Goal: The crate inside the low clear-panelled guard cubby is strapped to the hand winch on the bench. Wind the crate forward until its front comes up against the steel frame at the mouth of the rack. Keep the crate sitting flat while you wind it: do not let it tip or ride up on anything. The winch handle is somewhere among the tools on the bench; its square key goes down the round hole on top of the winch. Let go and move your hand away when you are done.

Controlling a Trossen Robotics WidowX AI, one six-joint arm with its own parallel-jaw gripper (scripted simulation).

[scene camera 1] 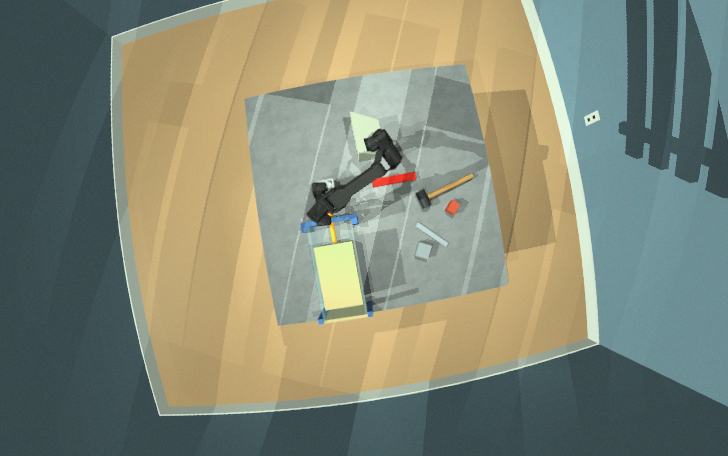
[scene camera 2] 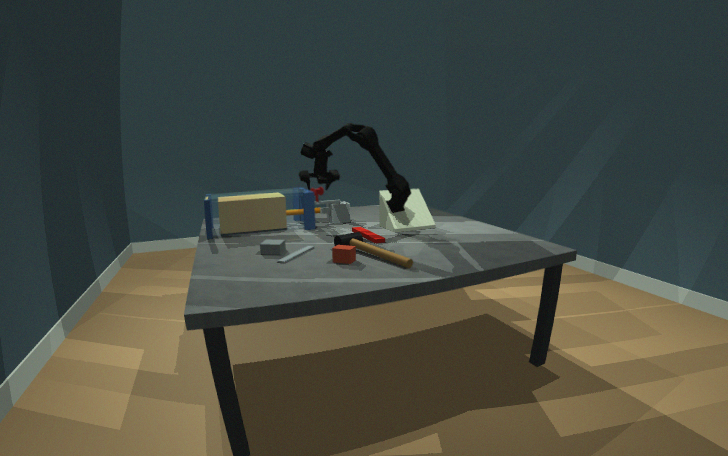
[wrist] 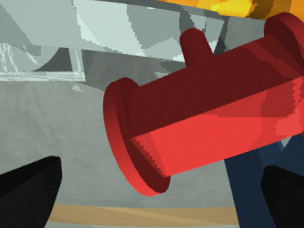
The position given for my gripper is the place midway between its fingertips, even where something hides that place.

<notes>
My gripper (wrist: 165, 173) is open, holding nothing. Also in view: a hammer (scene camera 2: 352, 239) and a red spool-shaped handle grip (wrist: 221, 105).
The wrist view does not show the hammer: it is out of frame.
</notes>
